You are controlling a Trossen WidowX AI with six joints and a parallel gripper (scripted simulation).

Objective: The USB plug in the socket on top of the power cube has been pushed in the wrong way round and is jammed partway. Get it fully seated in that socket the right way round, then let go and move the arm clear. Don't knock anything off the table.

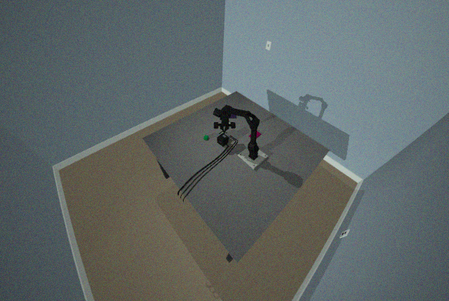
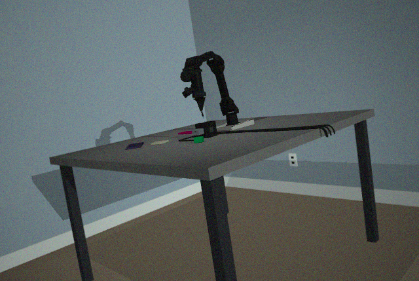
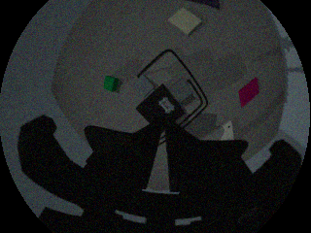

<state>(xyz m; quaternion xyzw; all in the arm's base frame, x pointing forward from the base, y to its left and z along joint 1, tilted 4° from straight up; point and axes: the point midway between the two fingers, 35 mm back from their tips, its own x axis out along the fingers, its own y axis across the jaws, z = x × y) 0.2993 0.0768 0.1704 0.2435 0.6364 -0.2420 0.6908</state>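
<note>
Now: the USB plug 20 mm below my gripper tip. Round my gripper tip: green block: 140 mm ahead, 100 mm to the left, 120 mm below.
</note>
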